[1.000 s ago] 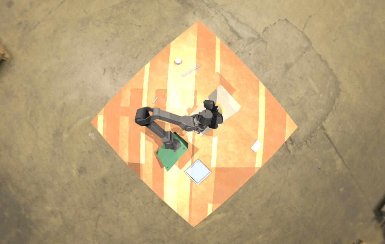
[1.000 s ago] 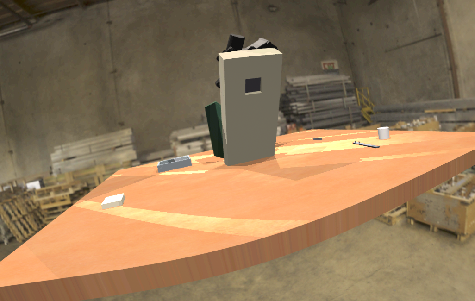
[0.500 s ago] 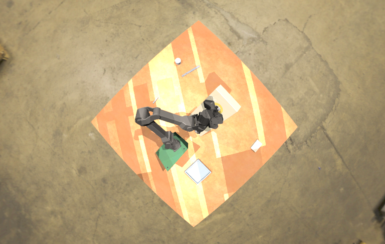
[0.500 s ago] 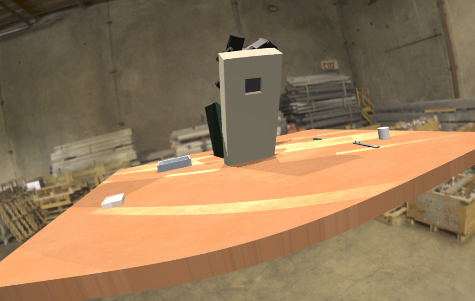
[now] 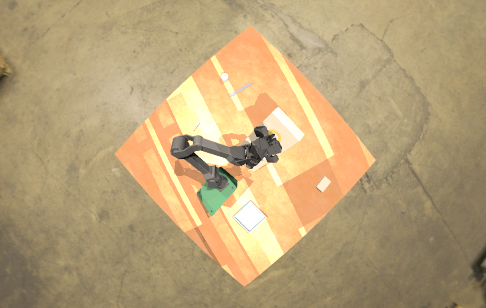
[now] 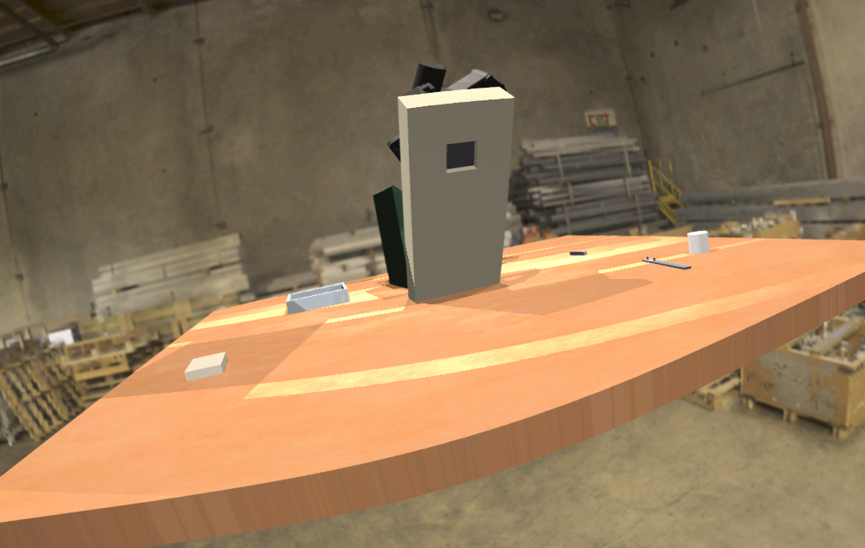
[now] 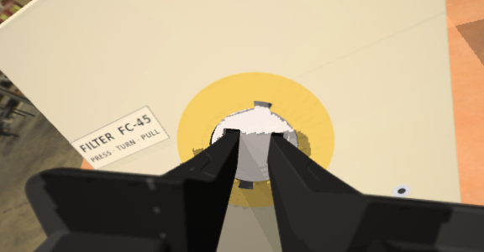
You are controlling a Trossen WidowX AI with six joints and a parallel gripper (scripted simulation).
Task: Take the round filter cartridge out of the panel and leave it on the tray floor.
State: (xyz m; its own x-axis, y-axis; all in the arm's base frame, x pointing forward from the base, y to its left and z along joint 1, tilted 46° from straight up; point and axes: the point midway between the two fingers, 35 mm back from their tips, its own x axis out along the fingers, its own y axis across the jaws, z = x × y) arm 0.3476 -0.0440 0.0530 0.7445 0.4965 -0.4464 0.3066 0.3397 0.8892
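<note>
Now: the round white filter cartridge 1 cm below my gripper tip and 1 cm ahead of it. The rest, counted from my gripper tip: white block: 47 cm to the right, 27 cm below, 9 cm ahead; then tray: 41 cm behind, 29 cm to the right, 27 cm below.
</note>
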